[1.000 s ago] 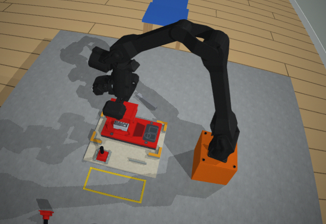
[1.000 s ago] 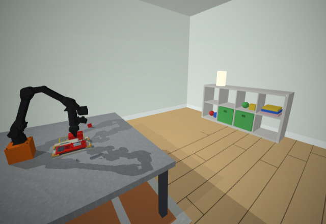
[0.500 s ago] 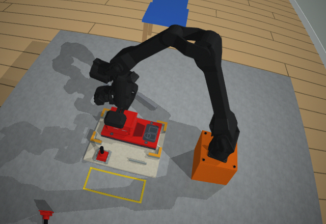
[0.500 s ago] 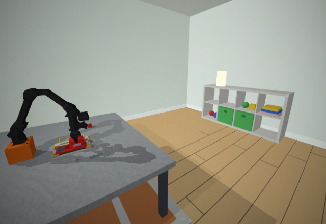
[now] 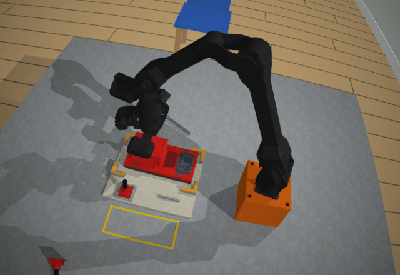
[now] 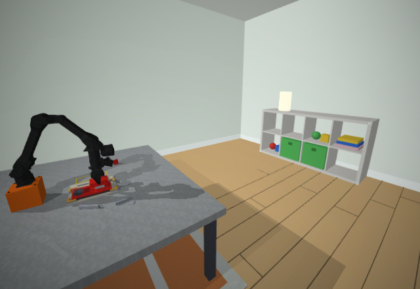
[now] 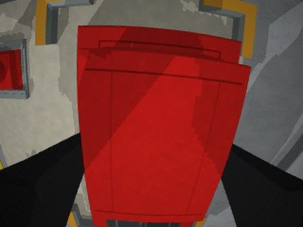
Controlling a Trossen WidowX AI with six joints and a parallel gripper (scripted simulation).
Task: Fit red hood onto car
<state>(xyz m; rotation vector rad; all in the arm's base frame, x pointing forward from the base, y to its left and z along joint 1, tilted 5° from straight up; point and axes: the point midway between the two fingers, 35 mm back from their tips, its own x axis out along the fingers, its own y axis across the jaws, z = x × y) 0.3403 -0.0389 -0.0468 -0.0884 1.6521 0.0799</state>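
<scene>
Right now the red hood is 1 cm above my gripper tip. Also, from my gripper tip: beige jig plate (5 cm below, 3 cm to the left, 3 cm behind); then grey bar (17 cm to the right, 5 cm below, 4 cm behind).
</scene>
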